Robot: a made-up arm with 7 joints. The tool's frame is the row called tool.
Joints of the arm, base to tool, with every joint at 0 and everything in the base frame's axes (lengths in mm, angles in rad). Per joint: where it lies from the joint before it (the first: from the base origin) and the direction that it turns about. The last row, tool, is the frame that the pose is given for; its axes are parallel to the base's.
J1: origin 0.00 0.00 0.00 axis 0 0.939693 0.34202
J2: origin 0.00 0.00 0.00 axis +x
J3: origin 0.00 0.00 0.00 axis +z
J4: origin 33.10 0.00 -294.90 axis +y
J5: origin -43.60 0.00 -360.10 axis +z
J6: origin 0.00 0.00 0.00 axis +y
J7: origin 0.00 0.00 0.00 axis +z
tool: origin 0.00 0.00 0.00
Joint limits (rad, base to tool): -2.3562..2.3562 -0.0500..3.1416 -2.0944..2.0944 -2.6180..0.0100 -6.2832..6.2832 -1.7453..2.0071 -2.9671..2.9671
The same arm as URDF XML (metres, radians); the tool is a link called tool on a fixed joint. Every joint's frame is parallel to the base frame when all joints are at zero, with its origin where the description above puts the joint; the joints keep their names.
<robot name="arm">
<link name="base"/>
<link name="link1"/>
<link name="link2"/>
<link name="link3"/>
<link name="link4"/>
<link name="link5"/>
<link name="link6"/>
<link name="link7"/>
<link name="tool"/>
<joint name="J1" type="revolute"><parent link="base"/><child link="link1"/><origin xyz="0 0 0" rpy="0 0 0"/><axis xyz="0 0.9397 0.342"/><limit lower="-2.3562" upper="2.3562"/></joint>
<joint name="J2" type="revolute"><parent link="link1"/><child link="link2"/><origin xyz="0 0 0" rpy="0 0 0"/><axis xyz="1 0 0"/><limit lower="-0.05" upper="3.1416"/></joint>
<joint name="J3" type="revolute"><parent link="link2"/><child link="link3"/><origin xyz="0 0 0" rpy="0 0 0"/><axis xyz="0 0 1"/><limit lower="-2.0944" upper="2.0944"/></joint>
<joint name="J4" type="revolute"><parent link="link3"/><child link="link4"/><origin xyz="0.0331 0 -0.2949" rpy="0 0 0"/><axis xyz="0 1 0"/><limit lower="-2.618" upper="0.01"/></joint>
<joint name="J5" type="revolute"><parent link="link4"/><child link="link5"/><origin xyz="-0.0436 0 -0.3601" rpy="0 0 0"/><axis xyz="0 0 1"/><limit lower="-6.2832" upper="6.2832"/></joint>
<joint name="J6" type="revolute"><parent link="link5"/><child link="link6"/><origin xyz="0 0 0" rpy="0 0 0"/><axis xyz="0 1 0"/><limit lower="-1.7453" upper="2.0071"/></joint>
<joint name="J7" type="revolute"><parent link="link6"/><child link="link7"/><origin xyz="0 0 0" rpy="0 0 0"/><axis xyz="0 0 1"/><limit lower="-2.9671" upper="2.9671"/></joint>
<joint name="tool_fixed" type="fixed"><parent link="link7"/><child link="tool"/><origin xyz="0 0 0" rpy="0 0 0"/></joint>
</robot>

